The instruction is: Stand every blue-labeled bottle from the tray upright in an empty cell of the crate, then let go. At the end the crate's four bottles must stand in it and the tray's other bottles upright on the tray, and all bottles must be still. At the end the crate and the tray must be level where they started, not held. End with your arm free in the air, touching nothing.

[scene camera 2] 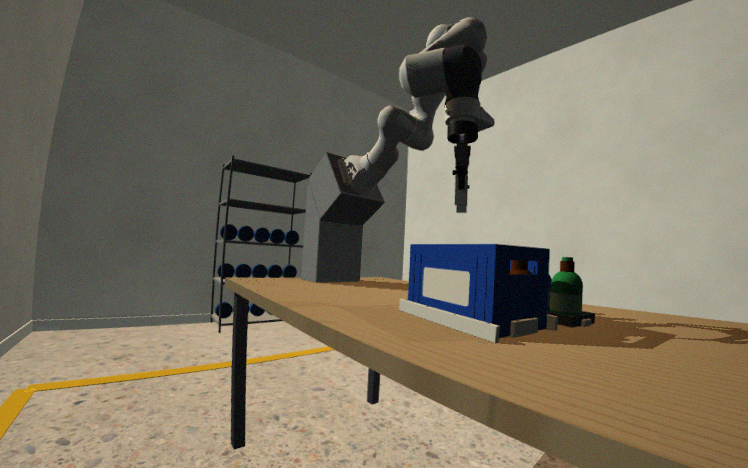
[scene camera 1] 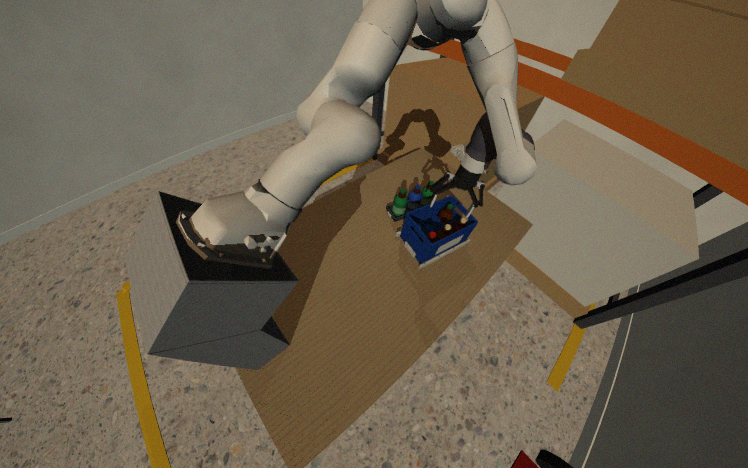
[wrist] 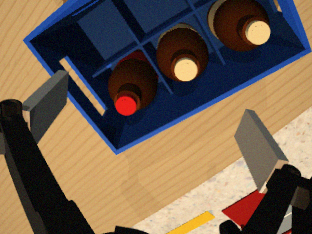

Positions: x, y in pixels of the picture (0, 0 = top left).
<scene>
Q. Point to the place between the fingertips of my gripper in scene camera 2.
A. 461, 209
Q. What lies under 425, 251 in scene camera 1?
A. A blue crate.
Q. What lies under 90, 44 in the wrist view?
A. A blue crate.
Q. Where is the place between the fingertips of my gripper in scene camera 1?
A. At 449, 209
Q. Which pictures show the blue crate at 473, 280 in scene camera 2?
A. Scene camera 2, scene camera 1 and the wrist view: all of them.
</scene>
